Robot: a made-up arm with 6 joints.
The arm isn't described. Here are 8 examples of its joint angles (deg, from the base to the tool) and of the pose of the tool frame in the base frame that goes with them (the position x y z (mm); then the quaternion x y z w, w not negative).
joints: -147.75 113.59 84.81 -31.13 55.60 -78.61
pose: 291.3 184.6 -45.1 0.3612 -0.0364 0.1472 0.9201
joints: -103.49 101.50 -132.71 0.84 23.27 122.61
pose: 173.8 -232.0 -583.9 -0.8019 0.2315 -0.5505 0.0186
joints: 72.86 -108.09 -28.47 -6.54 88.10 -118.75
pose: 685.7 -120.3 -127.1 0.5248 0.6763 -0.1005 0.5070
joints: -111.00 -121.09 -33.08 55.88 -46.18 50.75
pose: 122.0 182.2 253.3 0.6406 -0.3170 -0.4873 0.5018
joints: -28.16 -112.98 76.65 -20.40 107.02 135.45
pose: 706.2 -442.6 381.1 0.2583 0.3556 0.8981 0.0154
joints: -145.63 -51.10 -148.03 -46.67 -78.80 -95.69
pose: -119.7 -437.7 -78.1 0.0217 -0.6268 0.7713 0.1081
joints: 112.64 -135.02 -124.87 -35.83 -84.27 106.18
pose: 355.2 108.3 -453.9 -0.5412 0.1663 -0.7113 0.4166
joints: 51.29 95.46 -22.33 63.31 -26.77 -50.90
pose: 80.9 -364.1 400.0 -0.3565 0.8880 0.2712 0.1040
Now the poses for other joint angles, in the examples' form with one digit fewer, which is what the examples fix.
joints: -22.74 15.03 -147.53 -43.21 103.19 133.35
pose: 385 -746 134 0.401 0.590 -0.691 0.115
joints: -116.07 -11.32 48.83 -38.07 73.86 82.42
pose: 271 -809 -380 -0.375 -0.575 0.612 0.393
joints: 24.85 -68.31 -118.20 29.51 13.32 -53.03
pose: 519 -297 -133 0.184 -0.004 -0.527 0.830
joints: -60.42 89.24 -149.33 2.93 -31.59 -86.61
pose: -122 -241 -199 -0.412 0.429 0.750 0.290
